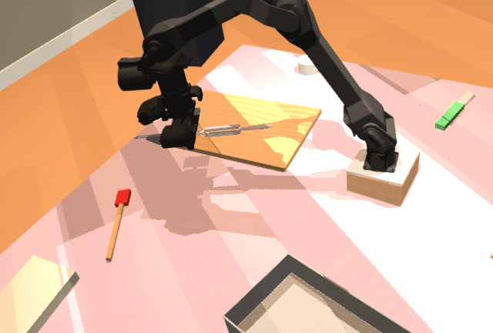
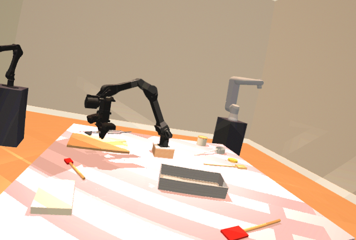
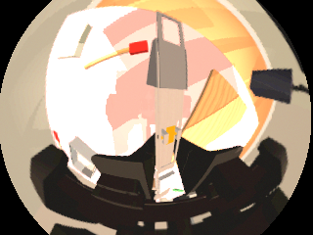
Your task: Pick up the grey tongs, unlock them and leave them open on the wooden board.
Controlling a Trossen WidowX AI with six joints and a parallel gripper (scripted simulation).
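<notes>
Now: the wooden board 20 cm behind my gripper tip, 2 cm to the left of it and 9 cm below it. From my gripper tip the other things lie so: pale block (41 cm ahead, 18 cm to the right, 9 cm below); grey roasting tin (33 cm ahead, 39 cm to the left, 7 cm below); white cylinder (51 cm behind, 11 cm to the left, 8 cm below).
</notes>
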